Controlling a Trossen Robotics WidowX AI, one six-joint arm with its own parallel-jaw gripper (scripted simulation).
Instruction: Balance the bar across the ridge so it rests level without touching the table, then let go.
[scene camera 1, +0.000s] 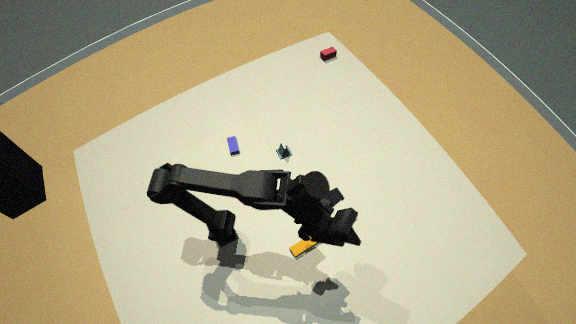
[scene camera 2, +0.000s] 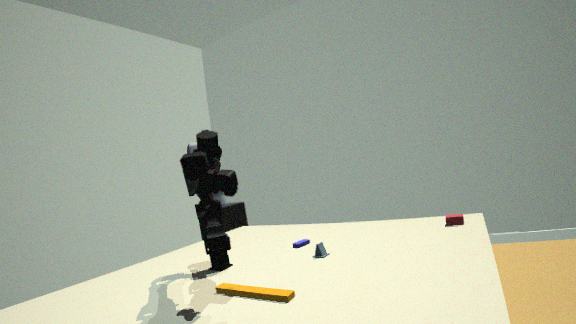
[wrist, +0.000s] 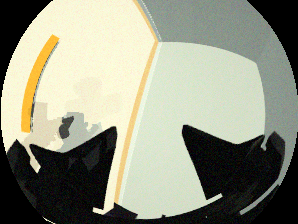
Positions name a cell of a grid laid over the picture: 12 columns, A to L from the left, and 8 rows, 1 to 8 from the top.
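Gripper (wrist: G5), 10 cm from the lens. Orange bar (wrist: B4), 28 cm from the lens.
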